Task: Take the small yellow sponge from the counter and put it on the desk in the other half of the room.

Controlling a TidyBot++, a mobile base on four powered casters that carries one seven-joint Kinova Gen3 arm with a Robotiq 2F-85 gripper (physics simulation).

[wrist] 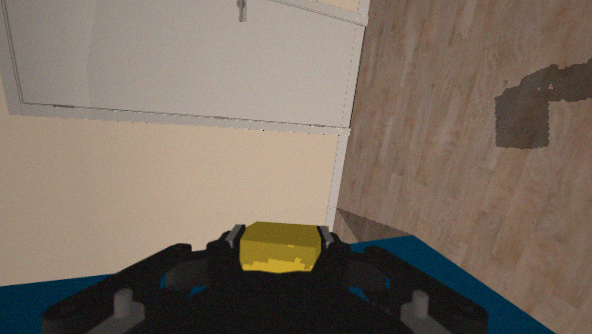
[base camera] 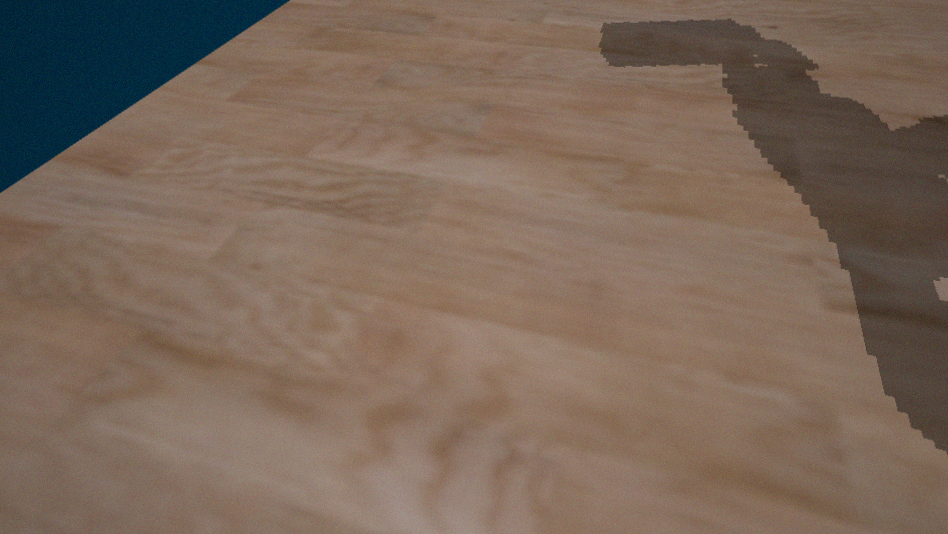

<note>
In view: the gripper (wrist: 281,237) and a small yellow sponge (wrist: 274,247).
The base camera view misses the small yellow sponge: it is out of frame.
</note>
